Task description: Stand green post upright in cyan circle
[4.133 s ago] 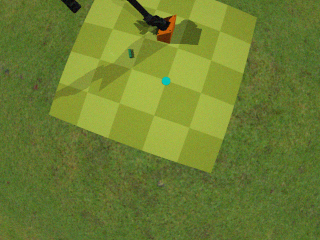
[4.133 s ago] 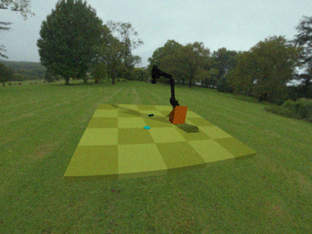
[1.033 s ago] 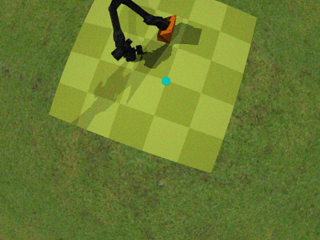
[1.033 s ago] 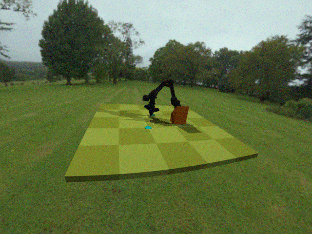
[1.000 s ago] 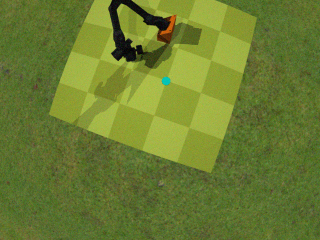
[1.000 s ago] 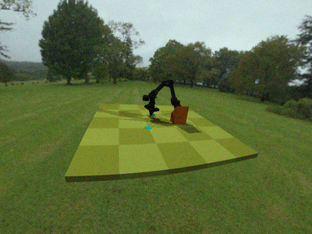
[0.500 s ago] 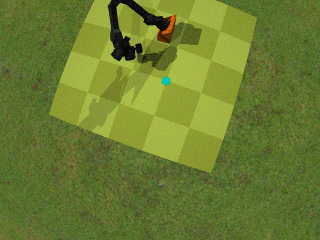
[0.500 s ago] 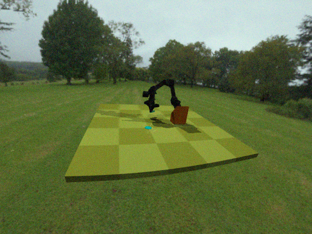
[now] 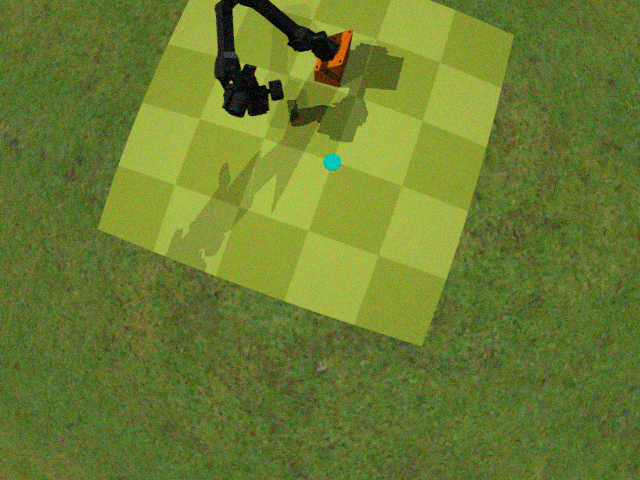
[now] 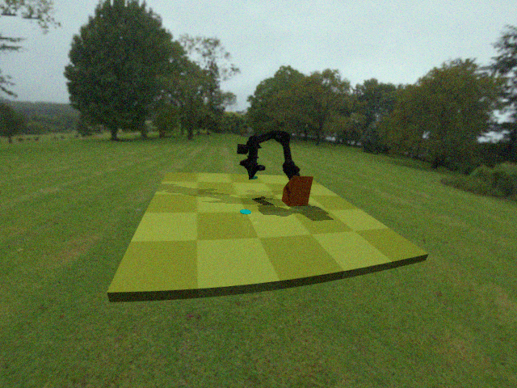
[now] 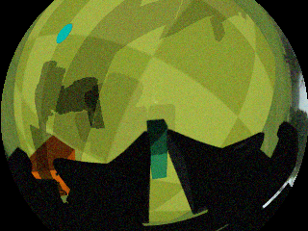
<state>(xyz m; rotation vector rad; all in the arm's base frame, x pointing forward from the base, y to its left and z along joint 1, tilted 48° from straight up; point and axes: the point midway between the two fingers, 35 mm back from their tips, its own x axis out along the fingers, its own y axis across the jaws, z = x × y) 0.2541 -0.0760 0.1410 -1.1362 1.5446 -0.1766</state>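
Right now my gripper tip is 7 cm short of the cyan circle, 30 cm to the right of it and 10 cm above it. Also, from my gripper tip: green post 2 cm behind, 1 cm to the right.
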